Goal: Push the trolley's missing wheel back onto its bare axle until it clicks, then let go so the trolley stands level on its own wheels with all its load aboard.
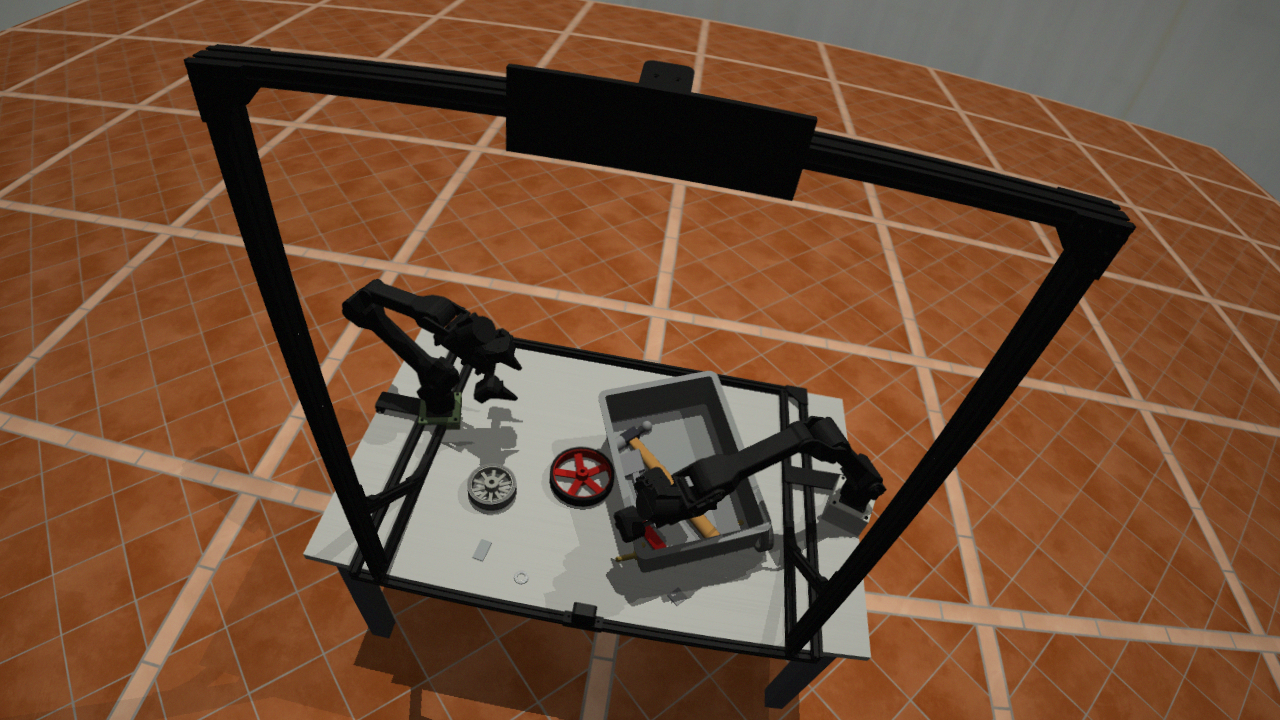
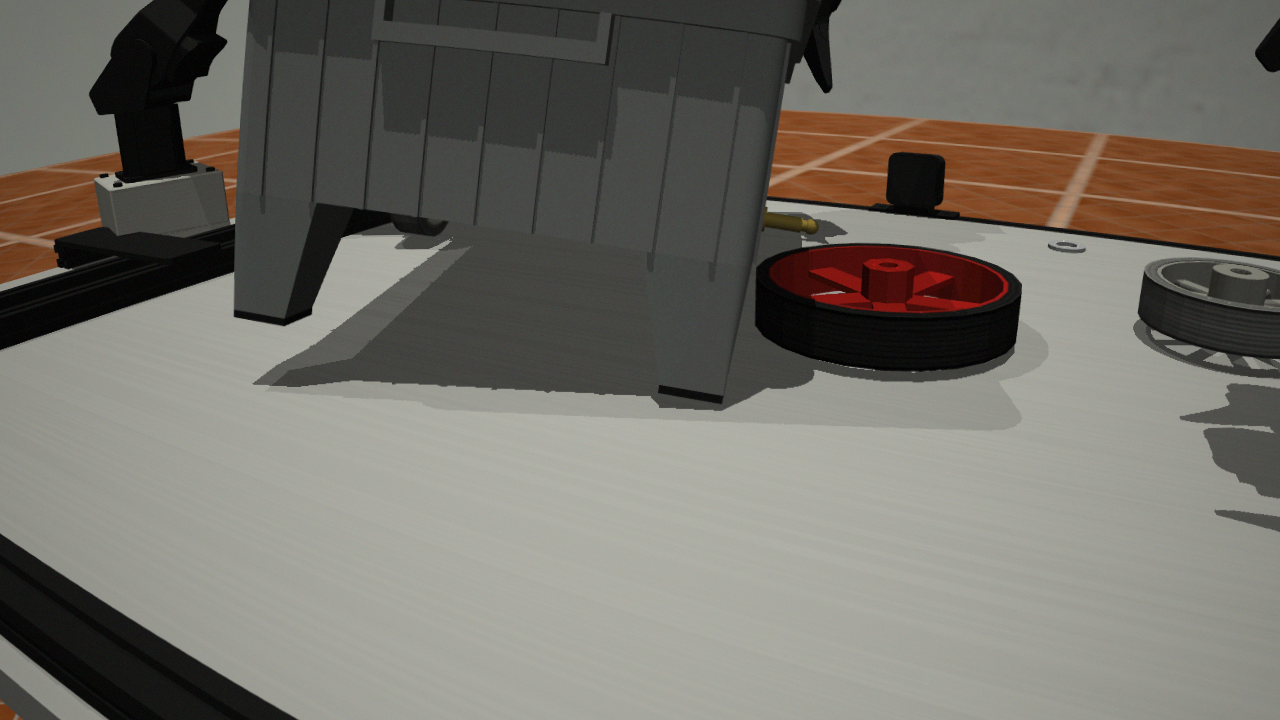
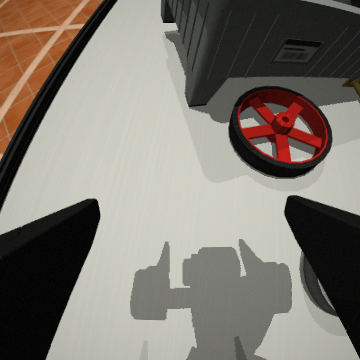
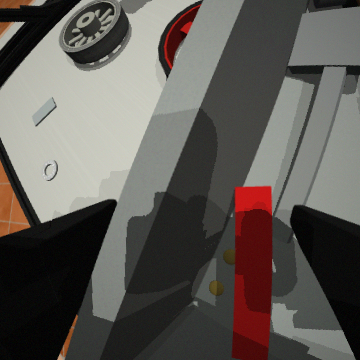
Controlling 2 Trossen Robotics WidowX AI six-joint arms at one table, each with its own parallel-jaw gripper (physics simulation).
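Places are measured from the left arm's base along level axes (x ahead, y right, z down), in centimetres.
Pixels of known places: left gripper, fingertip midpoint: (image 1: pixel 518 384) (image 3: pixel 193 206); right gripper, fingertip midpoint: (image 4: pixel 205 210); left arm's base at its link origin: (image 1: pixel 440 407); right arm's base at its link origin: (image 1: pixel 854 497) (image 2: pixel 155 174).
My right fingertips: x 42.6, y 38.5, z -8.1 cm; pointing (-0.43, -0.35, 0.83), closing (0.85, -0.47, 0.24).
Ahead of a thing's pixels: the offset from my right fingertips to its top centre. "spot": to the spot under its first point.
The grey trolley @[spot: dx +12.6, dy +8.2, dz +0.6 cm] (image 1: pixel 698 550) (image 2: pixel 537 134) (image 3: pixel 250 40) (image 4: pixel 165 115) leans toward its bare brass axle @[spot: dx -0.9, dy +4.3, dz +9.1 cm] (image 1: pixel 626 557) (image 2: pixel 787 221) (image 3: pixel 355 85). It holds a hammer @[dx +10.7, dy -10.8, dz +0.5 cm] (image 1: pixel 657 461) and a red-handled tool @[dx +4.5, dy +2.1, dz +3.7 cm] (image 1: pixel 655 537) (image 4: pixel 253 250). A red-spoked wheel @[dx -8.7, dy -17.2, dz +6.9 cm] (image 1: pixel 581 475) (image 2: pixel 886 335) (image 3: pixel 283 122) with a black tyre lies flat beside it. A smaller grey wheel @[dx -29.4, dy -14.8, dz +6.5 cm] (image 1: pixel 492 486) (image 2: pixel 1199 313) (image 4: pixel 90 32) lies farther off. My left gripper (image 1: pixel 512 377) (image 3: pixel 193 206) is open and empty above the table. My right gripper (image 1: pixel 640 523) (image 4: pixel 205 210) is open and empty, over the trolley's wall near the red handle.
A small grey plate @[dx -31.5, dy -0.1, dz +10.6 cm] (image 1: pixel 481 549) (image 4: pixel 45 111) and a metal ring @[dx -23.4, dy +6.6, dz +10.6 cm] (image 1: pixel 520 577) (image 2: pixel 1066 246) (image 4: pixel 49 170) lie on the table. A black block @[spot: dx -11.6, dy +17.8, dz +5.6 cm] (image 1: pixel 583 614) (image 2: pixel 914 181) sits on the edge rail. A black frame (image 1: pixel 966 179) spans the table.
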